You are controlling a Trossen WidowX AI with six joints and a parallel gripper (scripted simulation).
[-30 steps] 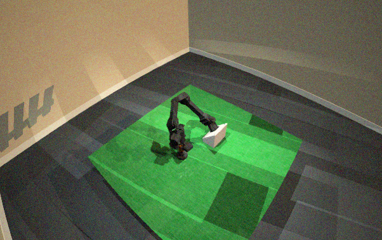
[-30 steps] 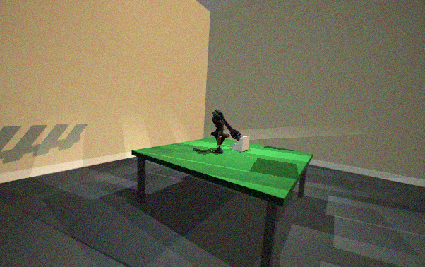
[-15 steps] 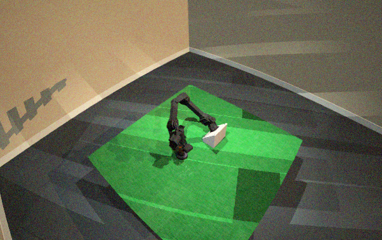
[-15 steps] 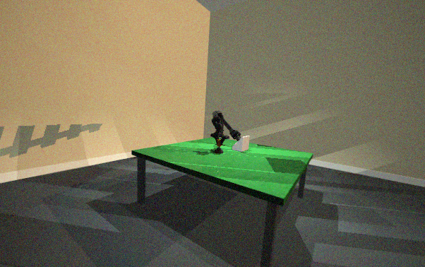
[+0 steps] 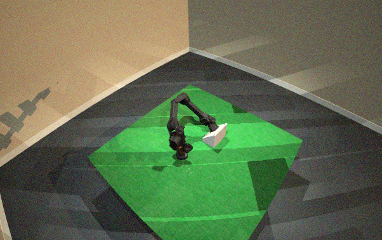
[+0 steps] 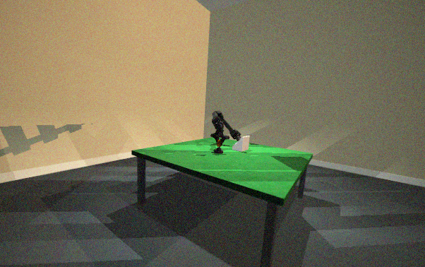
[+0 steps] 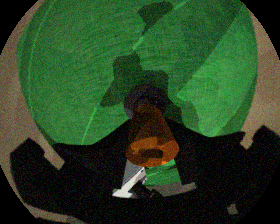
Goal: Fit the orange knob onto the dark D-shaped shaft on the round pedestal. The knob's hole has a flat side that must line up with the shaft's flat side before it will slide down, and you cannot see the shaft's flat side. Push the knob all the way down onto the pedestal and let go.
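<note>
Now: gripper tip 2 cm below the orange knob. From my gripper tip the other things lie so: round pedestal 4 cm below.
</note>
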